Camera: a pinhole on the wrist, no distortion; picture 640 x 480 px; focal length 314.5 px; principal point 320.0 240.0 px. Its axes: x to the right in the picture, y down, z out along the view. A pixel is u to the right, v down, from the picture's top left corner.
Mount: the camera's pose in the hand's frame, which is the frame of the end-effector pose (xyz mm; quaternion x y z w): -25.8 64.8 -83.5 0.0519 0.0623 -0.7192 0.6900
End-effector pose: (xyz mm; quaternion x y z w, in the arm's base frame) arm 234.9 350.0 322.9 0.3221 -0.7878 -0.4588 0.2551
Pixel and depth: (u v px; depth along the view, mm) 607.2 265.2 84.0
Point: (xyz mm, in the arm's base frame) 264.9 349.4 304.6
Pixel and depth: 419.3 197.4 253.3
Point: 182.1 461.2 199.7
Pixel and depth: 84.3 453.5 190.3
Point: 27.6 400.1 429.2
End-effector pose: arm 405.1 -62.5 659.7 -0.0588 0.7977 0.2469 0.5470
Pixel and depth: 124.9 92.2 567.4
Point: 845.2 424.6 862.7
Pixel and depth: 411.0 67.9 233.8
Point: 595.3 -56.1 748.3
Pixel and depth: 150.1 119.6 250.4
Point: 548.7 144.1 762.6
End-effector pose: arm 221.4 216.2 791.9 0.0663 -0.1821 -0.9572 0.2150
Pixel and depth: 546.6 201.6 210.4
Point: 205.2 371.4 843.0
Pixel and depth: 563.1 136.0 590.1
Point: 160.1 852.6 1022.0
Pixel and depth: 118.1 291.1 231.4
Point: 235.2 115.9 1011.4
